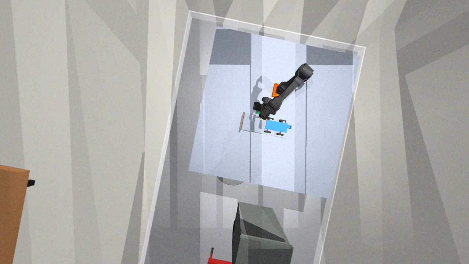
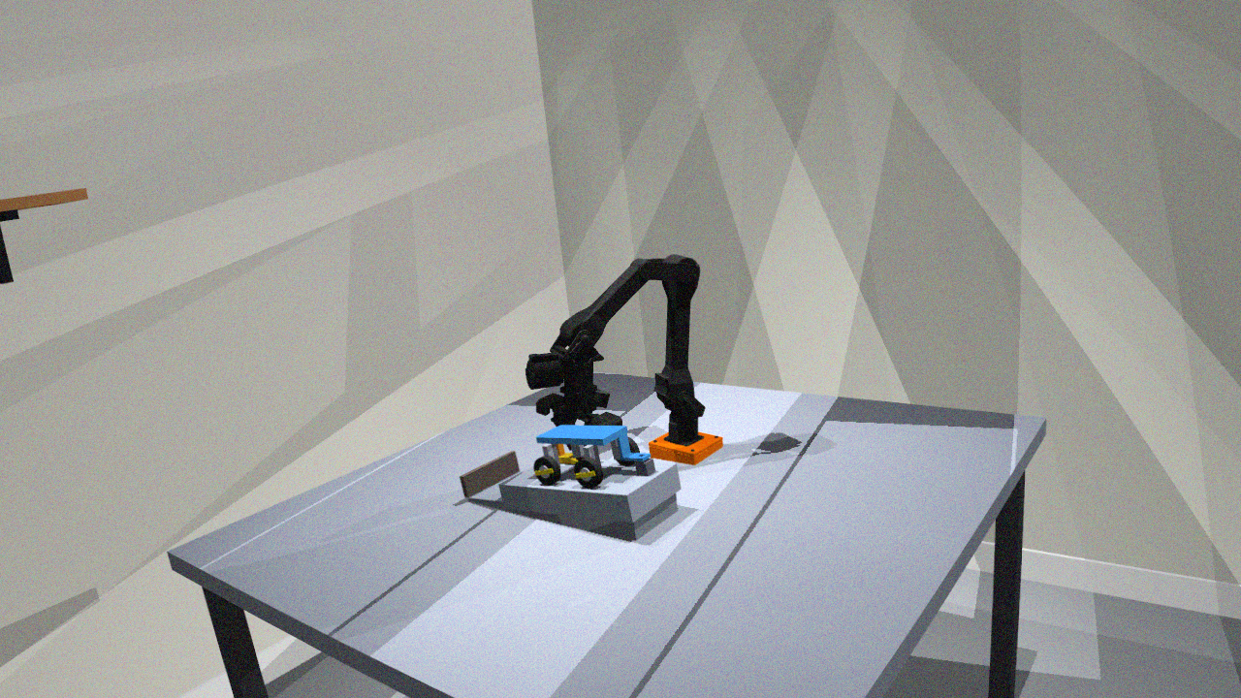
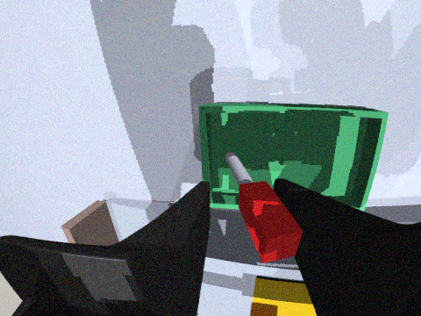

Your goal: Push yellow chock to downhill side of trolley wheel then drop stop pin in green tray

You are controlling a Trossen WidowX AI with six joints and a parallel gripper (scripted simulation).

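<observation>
Now: gripper tip 30 mm to the right of the green tray and 60 mm above it. The rest, counted from my gripper tip: yellow chock: 70 mm ahead, 40 mm to the left, 30 mm above; then grey ramp: 110 mm ahead, 130 mm to the left, 10 mm below; then red-headed stop pin: right at my gripper tip.
</observation>
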